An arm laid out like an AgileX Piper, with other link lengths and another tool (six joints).
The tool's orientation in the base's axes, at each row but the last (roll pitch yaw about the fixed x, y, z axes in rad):
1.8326, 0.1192, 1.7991
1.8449, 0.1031, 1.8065
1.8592, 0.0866, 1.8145
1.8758, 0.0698, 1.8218
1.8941, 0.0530, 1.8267
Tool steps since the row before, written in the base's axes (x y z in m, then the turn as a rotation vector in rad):
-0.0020, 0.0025, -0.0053, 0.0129, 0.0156, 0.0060
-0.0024, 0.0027, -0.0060, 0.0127, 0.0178, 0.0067
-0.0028, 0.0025, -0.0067, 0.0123, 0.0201, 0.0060
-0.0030, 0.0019, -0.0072, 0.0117, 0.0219, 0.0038
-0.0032, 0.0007, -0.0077, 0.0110, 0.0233, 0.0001
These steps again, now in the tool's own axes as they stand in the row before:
0.0035, -0.0051, -0.0001, 0.0115, 0.0113, 0.0136
0.0038, -0.0059, -0.0001, 0.0136, 0.0123, 0.0137
0.0037, -0.0067, -0.0002, 0.0160, 0.0119, 0.0140
0.0031, -0.0074, -0.0002, 0.0180, 0.0099, 0.0145
0.0019, -0.0081, -0.0003, 0.0197, 0.0063, 0.0153

